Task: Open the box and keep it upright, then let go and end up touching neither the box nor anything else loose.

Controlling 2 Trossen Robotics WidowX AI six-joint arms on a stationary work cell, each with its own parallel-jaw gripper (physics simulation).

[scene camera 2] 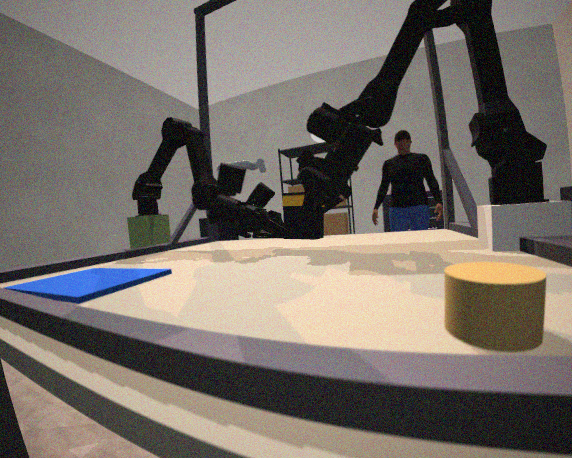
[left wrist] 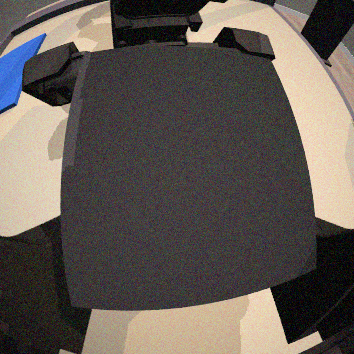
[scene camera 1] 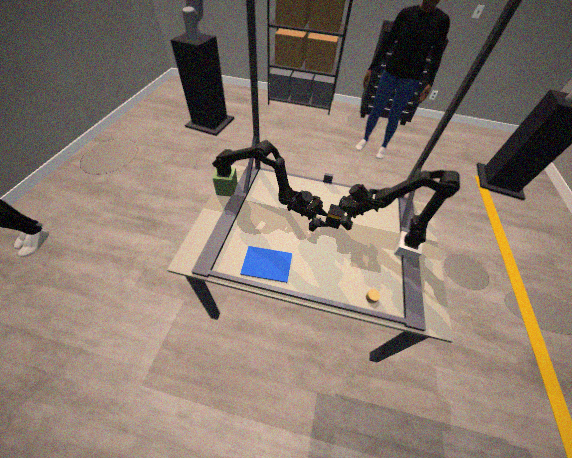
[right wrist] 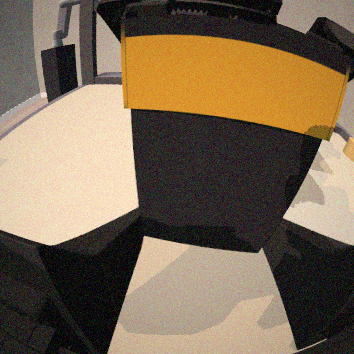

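Note:
The box is dark with a yellow band, low over the far middle of the table; whether it touches the table is unclear. My left gripper is shut on the box, its fingers on either side of the broad dark top face. My right gripper is shut on the box's dark lower part, below the yellow band. The box looks roughly upright. Both grippers crowd around it and hide much of it in the scene views. How far it stands open cannot be told.
A flat blue panel lies at the front left of the table. A yellow cylinder stands at the front right. Upright frame posts stand beyond the arms.

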